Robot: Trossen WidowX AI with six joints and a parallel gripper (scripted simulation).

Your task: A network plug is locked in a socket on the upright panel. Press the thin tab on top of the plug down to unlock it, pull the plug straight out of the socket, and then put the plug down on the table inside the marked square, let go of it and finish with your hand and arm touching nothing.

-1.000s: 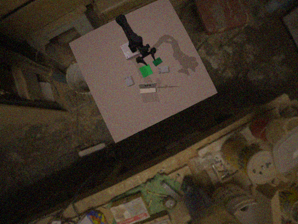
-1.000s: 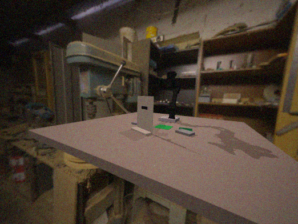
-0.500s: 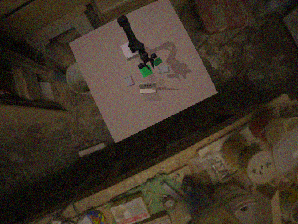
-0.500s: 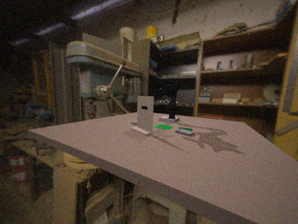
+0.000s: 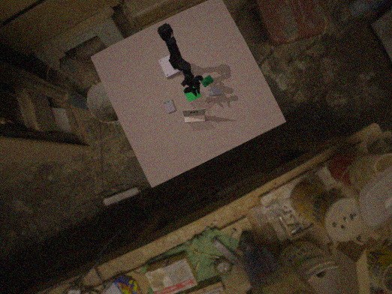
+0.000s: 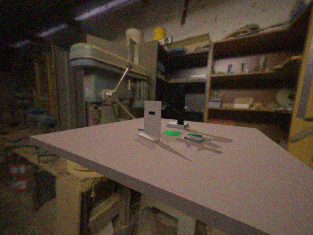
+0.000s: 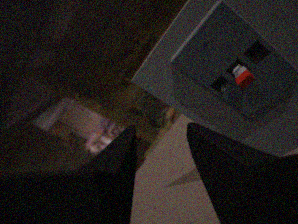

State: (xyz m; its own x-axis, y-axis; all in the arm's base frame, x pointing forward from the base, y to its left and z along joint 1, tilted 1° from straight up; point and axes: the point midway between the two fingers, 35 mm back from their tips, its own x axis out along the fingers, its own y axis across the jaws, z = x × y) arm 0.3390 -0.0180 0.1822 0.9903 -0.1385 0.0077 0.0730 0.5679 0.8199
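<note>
Right now the plug is 8 cm to the right of my gripper tip, 7 cm ahead of it and 6 cm below it. Also, from my gripper tip: green square 22 cm below, 10 cm behind, 1 cm to the left; then upright panel 11 cm below, 9 cm to the right, 8 cm ahead; then dark green tile 22 cm below, 17 cm to the left, 12 cm behind.
</note>
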